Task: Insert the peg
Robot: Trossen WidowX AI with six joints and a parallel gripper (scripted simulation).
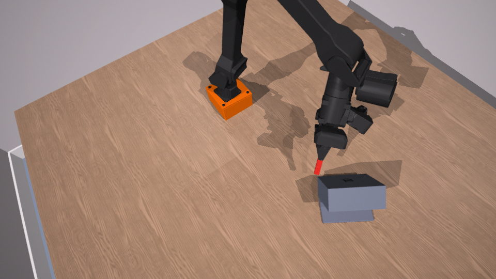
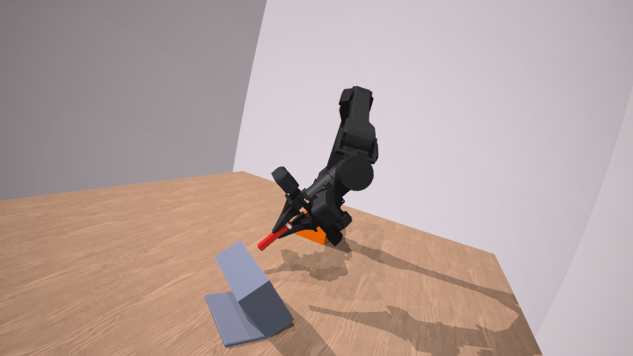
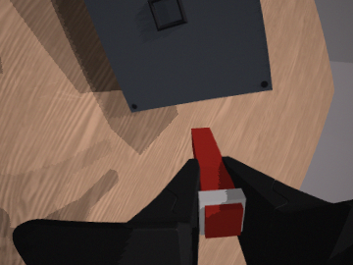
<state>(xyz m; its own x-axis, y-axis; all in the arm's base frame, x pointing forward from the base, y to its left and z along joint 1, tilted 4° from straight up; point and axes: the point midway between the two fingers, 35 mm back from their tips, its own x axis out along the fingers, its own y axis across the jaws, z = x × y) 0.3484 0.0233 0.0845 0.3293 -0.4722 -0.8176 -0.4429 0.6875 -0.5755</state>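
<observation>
My gripper tip is now 9 cm short of the sloped panel, 7 cm above it and 1 cm to the right of it. Round my gripper tip: flat grey foot plate 12 cm below, 11 cm ahead; then red peg 1 cm to the left, 1 cm behind, 1 cm above.
</observation>
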